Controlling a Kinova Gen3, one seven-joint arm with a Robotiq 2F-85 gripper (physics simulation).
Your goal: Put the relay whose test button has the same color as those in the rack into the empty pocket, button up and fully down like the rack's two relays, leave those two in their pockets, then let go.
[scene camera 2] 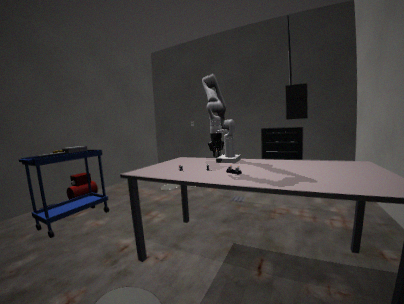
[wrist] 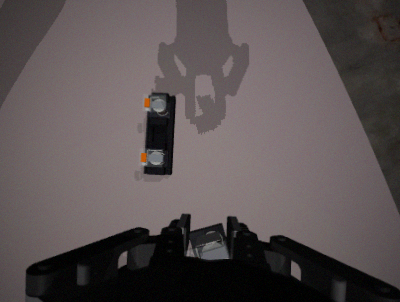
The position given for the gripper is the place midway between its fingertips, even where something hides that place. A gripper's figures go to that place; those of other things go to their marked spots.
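A black rack (wrist: 160, 130) is 28 cm from the lens, while the gripper (wrist: 208, 227) is 17 cm from the lens.
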